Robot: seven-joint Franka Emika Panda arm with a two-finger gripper.
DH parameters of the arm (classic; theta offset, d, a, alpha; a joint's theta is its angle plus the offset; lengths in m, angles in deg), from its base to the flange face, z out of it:
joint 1: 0 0.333 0 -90
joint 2: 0 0 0 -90
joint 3: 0 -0.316 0.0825 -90
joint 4: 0 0 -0.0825 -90
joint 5: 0 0.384 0 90
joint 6: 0 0 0.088 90
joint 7: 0 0.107 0 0
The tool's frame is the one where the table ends.
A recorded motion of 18 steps. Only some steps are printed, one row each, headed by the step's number.
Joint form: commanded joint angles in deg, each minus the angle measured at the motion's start. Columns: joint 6, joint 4, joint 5, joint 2, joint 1, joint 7, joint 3.
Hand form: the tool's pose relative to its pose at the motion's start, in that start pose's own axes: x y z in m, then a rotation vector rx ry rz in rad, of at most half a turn. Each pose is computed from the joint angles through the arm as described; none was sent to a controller.
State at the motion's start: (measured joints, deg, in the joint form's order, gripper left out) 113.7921 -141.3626 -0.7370 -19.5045 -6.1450 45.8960 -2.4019
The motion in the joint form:
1: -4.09 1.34 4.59 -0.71 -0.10 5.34 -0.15
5: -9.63 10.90 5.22 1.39 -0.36 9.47 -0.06
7: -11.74 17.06 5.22 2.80 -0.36 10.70 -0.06
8: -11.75 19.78 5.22 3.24 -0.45 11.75 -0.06
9: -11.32 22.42 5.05 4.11 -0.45 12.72 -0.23
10: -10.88 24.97 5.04 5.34 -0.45 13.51 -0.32
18: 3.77 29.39 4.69 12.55 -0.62 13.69 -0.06
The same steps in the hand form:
1: -0.0077 -0.0004 -0.0100 0.0218 -0.0786 0.1216
5: 0.0078 -0.0140 -0.0664 0.0550 -0.0701 0.1944
7: 0.0168 -0.0228 -0.1047 0.0914 -0.0432 0.2111
8: 0.0214 -0.0259 -0.1244 0.1226 -0.0199 0.2295
9: 0.0259 -0.0318 -0.1411 0.1507 0.0053 0.2422
10: 0.0317 -0.0383 -0.1542 0.1754 0.0227 0.2536
18: 0.0791 -0.0758 -0.1611 0.3392 0.1503 0.2721

